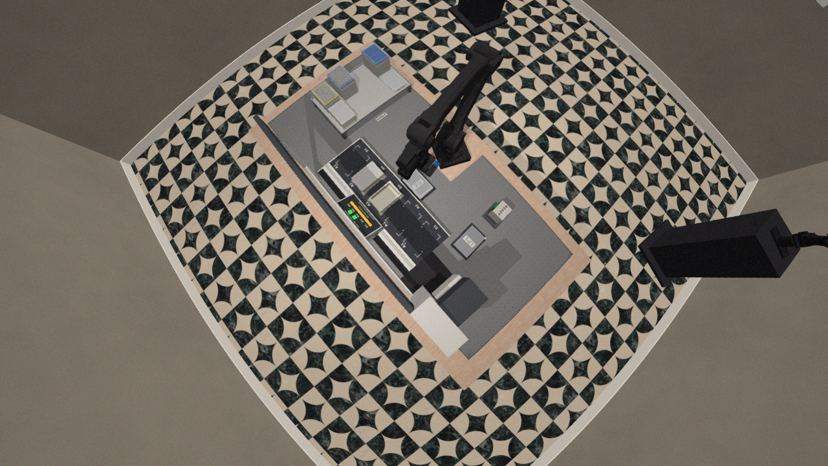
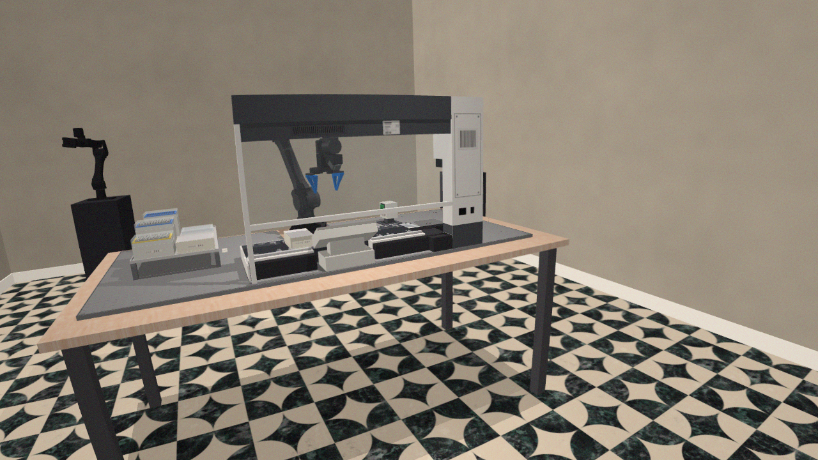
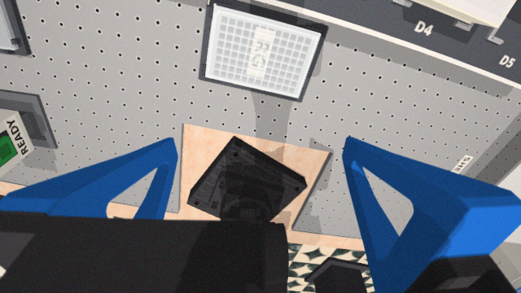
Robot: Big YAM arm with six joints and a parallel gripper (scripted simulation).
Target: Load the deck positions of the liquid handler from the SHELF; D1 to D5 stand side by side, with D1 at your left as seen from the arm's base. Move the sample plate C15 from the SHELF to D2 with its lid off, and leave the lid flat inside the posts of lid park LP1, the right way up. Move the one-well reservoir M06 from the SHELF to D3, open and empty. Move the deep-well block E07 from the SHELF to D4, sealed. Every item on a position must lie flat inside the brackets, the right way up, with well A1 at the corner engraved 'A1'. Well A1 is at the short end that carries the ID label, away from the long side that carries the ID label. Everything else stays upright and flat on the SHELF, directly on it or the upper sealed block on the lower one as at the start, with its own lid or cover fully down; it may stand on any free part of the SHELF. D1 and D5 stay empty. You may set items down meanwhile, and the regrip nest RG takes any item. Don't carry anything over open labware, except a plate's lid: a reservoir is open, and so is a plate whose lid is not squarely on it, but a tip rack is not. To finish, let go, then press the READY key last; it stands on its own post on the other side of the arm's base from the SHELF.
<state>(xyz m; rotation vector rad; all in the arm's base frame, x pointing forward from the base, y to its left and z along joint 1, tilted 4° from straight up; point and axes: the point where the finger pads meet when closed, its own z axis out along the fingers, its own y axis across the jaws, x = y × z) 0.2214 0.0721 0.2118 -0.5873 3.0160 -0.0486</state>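
Now: the regrip nest RG 210 mm below my hand. The rest, counted from my hand: clear plate lid 360 mm to the left, 200 mm below, 50 mm behind; then READY key 290 mm to the left, 220 mm behind, 140 mm below; then cream one-well reservoir 170 mm ahead, 150 mm below, 10 mm to the right.
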